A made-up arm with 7 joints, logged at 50 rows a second.
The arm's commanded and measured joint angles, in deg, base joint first. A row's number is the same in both.
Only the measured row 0 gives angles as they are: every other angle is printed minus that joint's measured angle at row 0.
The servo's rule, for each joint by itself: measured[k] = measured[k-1] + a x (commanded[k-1-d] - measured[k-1]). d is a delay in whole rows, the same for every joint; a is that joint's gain. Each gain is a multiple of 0.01, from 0.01 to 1. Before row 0 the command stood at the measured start. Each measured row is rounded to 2 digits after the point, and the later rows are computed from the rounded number. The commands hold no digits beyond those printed.
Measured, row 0: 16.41 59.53 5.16 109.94 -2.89 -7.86 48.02
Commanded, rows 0 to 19: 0.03 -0.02 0.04 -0.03 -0.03 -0.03 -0.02; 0.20 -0.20 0.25 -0.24 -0.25 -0.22 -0.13; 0.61 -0.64 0.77 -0.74 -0.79 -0.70 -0.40; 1.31 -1.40 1.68 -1.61 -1.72 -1.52 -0.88; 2.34 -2.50 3.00 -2.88 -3.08 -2.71 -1.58; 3.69 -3.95 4.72 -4.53 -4.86 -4.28 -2.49; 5.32 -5.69 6.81 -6.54 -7.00 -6.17 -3.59; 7.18 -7.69 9.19 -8.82 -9.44 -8.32 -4.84; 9.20 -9.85 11.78 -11.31 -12.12 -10.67 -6.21; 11.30 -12.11 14.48 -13.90 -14.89 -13.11 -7.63; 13.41 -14.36 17.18 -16.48 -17.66 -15.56 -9.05; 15.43 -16.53 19.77 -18.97 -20.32 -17.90 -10.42; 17.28 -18.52 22.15 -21.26 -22.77 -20.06 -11.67; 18.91 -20.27 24.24 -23.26 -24.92 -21.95 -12.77; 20.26 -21.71 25.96 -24.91 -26.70 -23.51 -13.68; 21.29 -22.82 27.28 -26.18 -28.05 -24.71 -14.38; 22.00 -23.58 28.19 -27.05 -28.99 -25.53 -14.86; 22.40 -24.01 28.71 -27.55 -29.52 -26.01 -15.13; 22.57 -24.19 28.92 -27.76 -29.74 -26.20 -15.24; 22.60 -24.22 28.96 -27.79 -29.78 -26.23 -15.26
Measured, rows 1 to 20: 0.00 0.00 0.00 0.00 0.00 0.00 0.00; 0.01 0.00 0.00 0.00 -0.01 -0.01 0.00; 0.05 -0.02 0.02 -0.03 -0.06 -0.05 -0.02; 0.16 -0.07 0.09 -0.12 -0.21 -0.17 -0.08; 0.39 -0.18 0.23 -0.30 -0.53 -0.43 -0.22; 0.78 -0.37 0.48 -0.61 -1.07 -0.86 -0.45; 1.36 -0.66 0.86 -1.08 -1.87 -1.51 -0.80; 2.15 -1.06 1.40 -1.74 -2.95 -2.40 -1.27; 3.16 -1.59 2.10 -2.59 -4.31 -3.52 -1.88; 4.37 -2.25 2.97 -3.64 -5.95 -4.88 -2.62; 5.76 -3.04 4.01 -4.87 -7.83 -6.44 -3.47; 7.29 -3.95 5.20 -6.26 -9.89 -8.17 -4.42; 8.92 -4.96 6.51 -7.79 -12.08 -10.02 -5.44; 10.59 -6.04 7.92 -9.41 -14.32 -11.93 -6.50; 12.25 -7.18 9.39 -11.07 -16.55 -13.83 -7.57; 13.85 -8.34 10.88 -12.73 -18.68 -15.67 -8.61; 15.34 -9.50 12.36 -14.34 -20.65 -17.39 -9.59; 16.67 -10.63 13.78 -15.87 -22.40 -18.94 -10.49; 17.82 -11.70 15.12 -17.27 -23.90 -20.28 -11.28; 18.77 -12.70 16.36 -18.53 -25.13 -21.40 -11.95
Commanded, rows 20 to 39: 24.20 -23.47 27.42 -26.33 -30.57 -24.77 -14.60; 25.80 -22.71 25.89 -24.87 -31.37 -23.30 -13.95; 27.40 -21.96 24.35 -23.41 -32.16 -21.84 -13.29; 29.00 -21.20 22.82 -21.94 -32.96 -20.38 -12.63; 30.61 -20.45 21.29 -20.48 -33.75 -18.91 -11.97; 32.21 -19.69 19.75 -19.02 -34.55 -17.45 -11.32; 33.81 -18.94 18.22 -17.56 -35.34 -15.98 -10.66; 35.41 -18.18 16.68 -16.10 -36.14 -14.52 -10.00; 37.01 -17.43 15.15 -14.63 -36.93 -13.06 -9.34; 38.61 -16.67 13.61 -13.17 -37.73 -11.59 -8.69; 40.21 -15.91 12.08 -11.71 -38.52 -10.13 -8.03; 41.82 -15.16 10.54 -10.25 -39.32 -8.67 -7.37; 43.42 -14.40 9.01 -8.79 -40.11 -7.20 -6.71; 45.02 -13.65 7.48 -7.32 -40.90 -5.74 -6.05; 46.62 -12.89 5.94 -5.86 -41.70 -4.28 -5.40; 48.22 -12.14 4.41 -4.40 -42.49 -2.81 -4.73; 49.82 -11.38 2.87 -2.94 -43.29 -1.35 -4.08; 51.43 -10.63 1.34 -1.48 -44.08 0.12 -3.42; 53.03 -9.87 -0.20 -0.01 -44.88 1.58 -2.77; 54.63 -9.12 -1.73 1.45 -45.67 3.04 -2.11
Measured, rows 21 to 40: 19.54 -13.62 17.49 -19.64 -26.11 -22.32 -12.51; 20.47 -14.41 18.38 -20.44 -27.05 -22.79 -12.87; 21.54 -15.07 19.06 -20.97 -27.96 -22.89 -13.05; 22.71 -15.62 19.54 -21.26 -28.84 -22.69 -13.09; 23.97 -16.07 19.84 -21.34 -29.71 -22.25 -13.01; 25.30 -16.42 19.97 -21.24 -30.56 -21.62 -12.83; 26.68 -16.68 19.95 -20.97 -31.40 -20.83 -12.57; 28.11 -16.86 19.79 -20.56 -32.23 -19.91 -12.25; 29.57 -16.97 19.51 -20.02 -33.05 -18.89 -11.87; 31.06 -17.01 19.12 -19.37 -33.86 -17.78 -11.44; 32.57 -16.98 18.62 -18.63 -34.67 -16.60 -10.97; 34.10 -16.89 18.03 -17.80 -35.48 -15.37 -10.47; 35.64 -16.75 17.36 -16.89 -36.29 -14.10 -9.94; 37.20 -16.56 16.61 -15.92 -37.09 -12.79 -9.39; 38.76 -16.33 15.79 -14.89 -37.89 -11.45 -8.82; 40.33 -16.05 14.90 -13.81 -38.69 -10.09 -8.24; 41.91 -15.74 13.96 -12.68 -39.49 -8.71 -7.64; 43.49 -15.39 12.96 -11.51 -40.29 -7.31 -7.03; 45.08 -15.01 11.91 -10.31 -41.09 -5.90 -6.42; 46.67 -14.60 10.82 -9.07 -41.89 -4.48 -5.80
